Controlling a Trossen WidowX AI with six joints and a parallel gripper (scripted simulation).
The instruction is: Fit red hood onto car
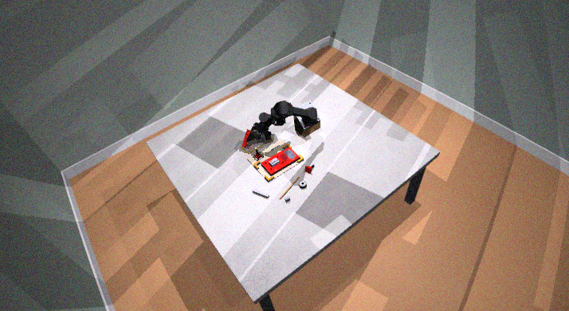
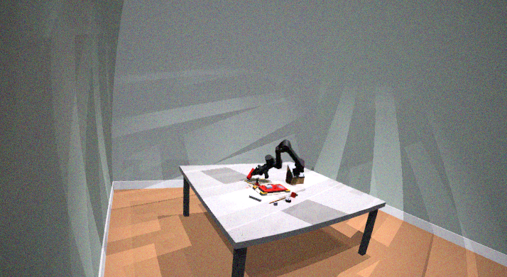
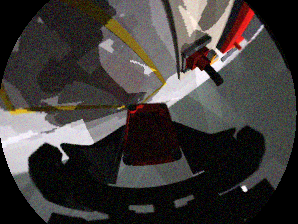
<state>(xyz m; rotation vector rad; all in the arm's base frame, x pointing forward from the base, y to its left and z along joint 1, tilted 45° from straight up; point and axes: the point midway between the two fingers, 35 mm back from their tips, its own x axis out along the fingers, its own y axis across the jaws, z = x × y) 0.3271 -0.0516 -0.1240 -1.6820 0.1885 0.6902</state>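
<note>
The red hood is 10 mm to the right of my gripper tip and 10 mm above it. Round my gripper tip: grey engine block: 250 mm to the left, 40 mm behind, 30 mm below; grey bar: 360 mm to the left, 130 mm ahead, 40 mm below; wooden stick: 420 mm to the left, 50 mm below, 10 mm behind.
</note>
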